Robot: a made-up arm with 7 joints.
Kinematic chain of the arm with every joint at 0, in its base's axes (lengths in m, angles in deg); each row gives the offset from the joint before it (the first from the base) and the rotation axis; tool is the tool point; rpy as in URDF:
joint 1: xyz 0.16 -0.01 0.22 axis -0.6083 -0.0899 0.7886
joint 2: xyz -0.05 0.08 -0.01 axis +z
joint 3: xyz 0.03 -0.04 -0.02 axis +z
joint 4: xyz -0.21 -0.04 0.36 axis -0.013 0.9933 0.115
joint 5: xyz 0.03 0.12 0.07 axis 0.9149 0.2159 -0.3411
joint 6: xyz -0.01 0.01 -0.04 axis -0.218 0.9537 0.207
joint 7: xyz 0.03 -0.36 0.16 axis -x
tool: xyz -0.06 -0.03 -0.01 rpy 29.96 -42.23 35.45
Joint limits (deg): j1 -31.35..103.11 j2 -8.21..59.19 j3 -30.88..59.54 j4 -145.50..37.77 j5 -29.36..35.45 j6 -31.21..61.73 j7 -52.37..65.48
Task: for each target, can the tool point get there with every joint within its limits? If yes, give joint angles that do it. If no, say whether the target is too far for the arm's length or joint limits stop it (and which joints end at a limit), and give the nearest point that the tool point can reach.
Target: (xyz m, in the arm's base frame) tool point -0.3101 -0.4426 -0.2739
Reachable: no: joint limits stop it (at a limit: joint 1, joint 3, joint 4, joint 5) | nearest point -0.1630 -0.3526 0.1446 | short by 0.453 m
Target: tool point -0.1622 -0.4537 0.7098
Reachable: yes | joints -2.81 9.75 32.96 -90.27 -23.82 41.73 -9.71
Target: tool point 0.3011 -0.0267 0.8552
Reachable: yes | joints 39.21 44.77 14.12 -73.60 10.02 52.45 56.19
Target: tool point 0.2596 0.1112 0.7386
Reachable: yes | joints 80.84 44.75 2.50 -77.37 16.60 17.64 55.05
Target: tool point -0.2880 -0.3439 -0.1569
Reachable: no: joint limits stop it (at a limit: joint 1, joint 3, joint 4, joint 5) | nearest point -0.1859 -0.3102 0.1457 | short by 0.321 m
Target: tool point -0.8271 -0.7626 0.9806
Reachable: no: too far | nearest point -0.3569 -0.4062 0.6975 | short by 0.654 m
